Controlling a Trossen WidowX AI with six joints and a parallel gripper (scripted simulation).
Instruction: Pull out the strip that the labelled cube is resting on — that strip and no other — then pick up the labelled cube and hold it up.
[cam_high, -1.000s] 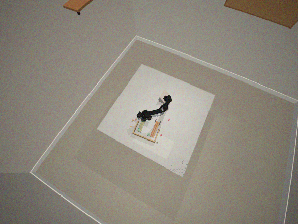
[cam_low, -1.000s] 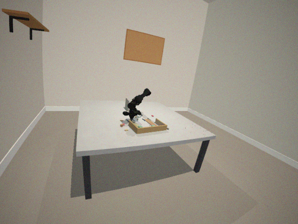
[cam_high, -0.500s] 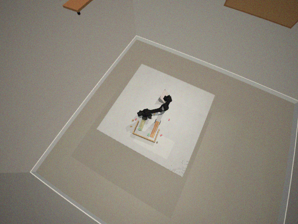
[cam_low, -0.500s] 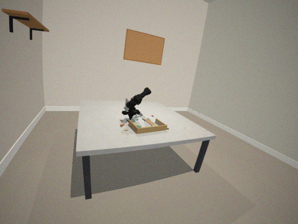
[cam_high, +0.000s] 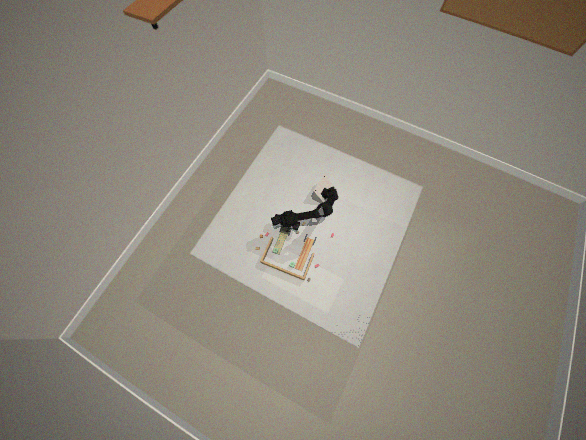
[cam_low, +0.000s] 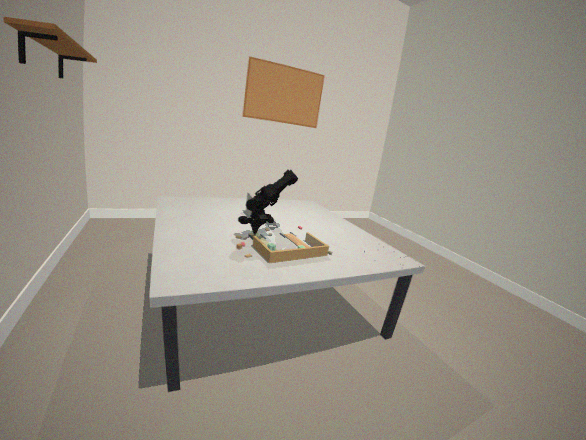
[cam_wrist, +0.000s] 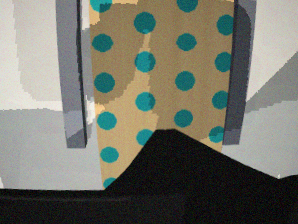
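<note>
The strip lies 9 cm ahead of my gripper tip and 2 cm to the left of it.
</note>
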